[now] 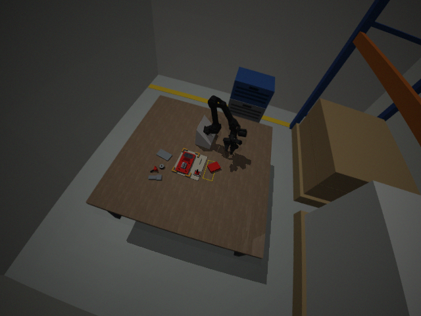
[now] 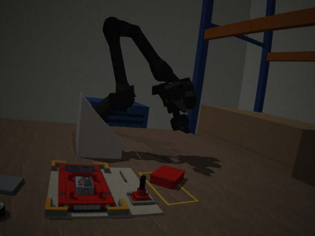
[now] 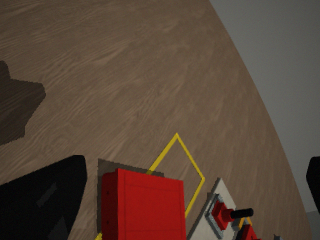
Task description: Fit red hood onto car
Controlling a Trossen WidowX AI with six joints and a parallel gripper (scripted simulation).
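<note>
My gripper tip is now 7 cm short of the red hood, 9 cm to the left of it and 14 cm above it. The rest, counted from my gripper tip: grey engine block 12 cm ahead, 33 cm to the right, 13 cm below; white jig plate 8 cm ahead, 31 cm to the right, 14 cm below.
</note>
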